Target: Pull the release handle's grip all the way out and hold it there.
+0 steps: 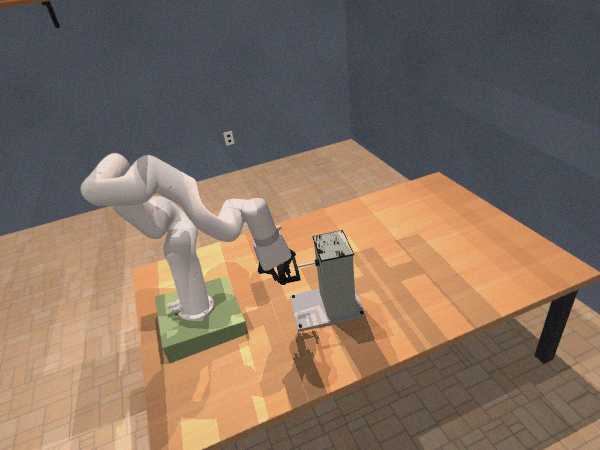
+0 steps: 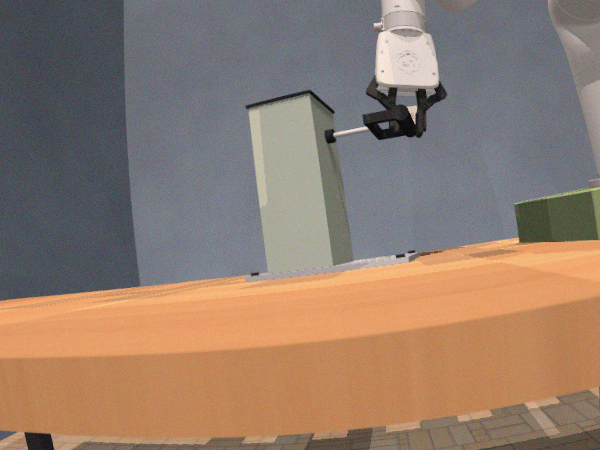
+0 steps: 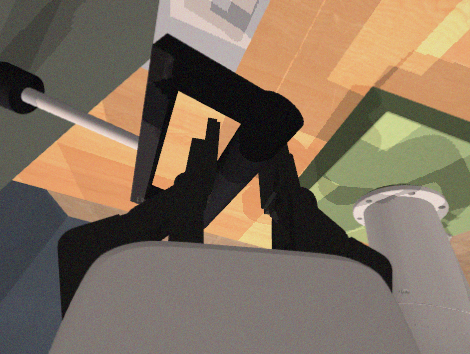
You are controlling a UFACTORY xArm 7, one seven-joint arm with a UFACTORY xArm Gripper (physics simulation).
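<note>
The release handle's black grip [image 1: 296, 265] [image 2: 400, 114] [image 3: 270, 125] is a rectangular loop with a thick round bar on its outer side. My gripper [image 1: 284, 275] [image 2: 407, 127] [image 3: 240, 142] is shut on that bar from above. A stretch of pale rod [image 1: 307, 264] [image 2: 350, 132] [image 3: 82, 119] shows between the grip and the black collar [image 2: 330, 136] [image 3: 22, 89] on the tall grey-green housing [image 1: 336, 287] [image 2: 295, 190] [image 3: 100, 50]. The grip stands apart from the housing, on the arm's side. The fingers hide part of the bar.
The housing stands on a grey base plate [image 1: 306, 301] [image 2: 380, 262] [image 3: 225, 52] on the wooden table [image 1: 450, 225] [image 2: 300, 320]. The arm is mounted on a green block [image 1: 207, 340] [image 2: 555, 215] [image 3: 425, 165] at the other side of the grip.
</note>
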